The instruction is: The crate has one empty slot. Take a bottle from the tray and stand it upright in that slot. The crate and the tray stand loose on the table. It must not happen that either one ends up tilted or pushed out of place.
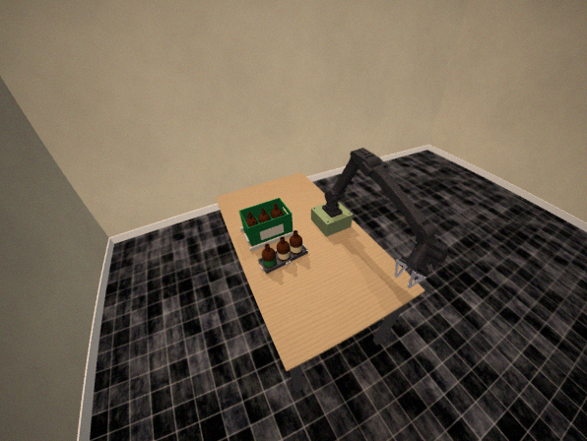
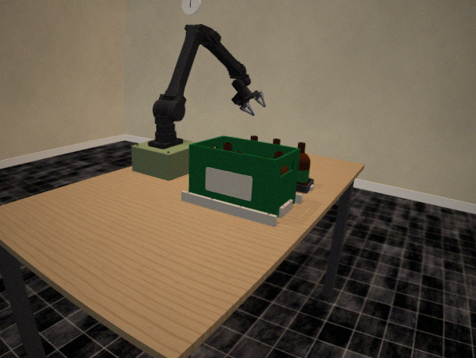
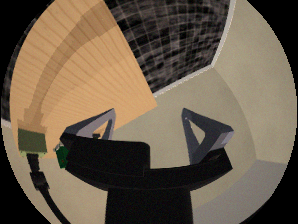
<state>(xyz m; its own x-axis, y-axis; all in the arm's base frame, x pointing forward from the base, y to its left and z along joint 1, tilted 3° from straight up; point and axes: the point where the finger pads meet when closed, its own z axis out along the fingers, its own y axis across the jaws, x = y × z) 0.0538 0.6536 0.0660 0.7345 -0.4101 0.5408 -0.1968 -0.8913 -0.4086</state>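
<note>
My hand is 510 mm to the left of the brown bottle, 350 mm short of it and 110 mm above it. From my hand the other things lie so: green crate 750 mm to the right, 360 mm ahead, 110 mm below; then dark tray 520 mm to the right, 350 mm ahead, 180 mm below.
</note>
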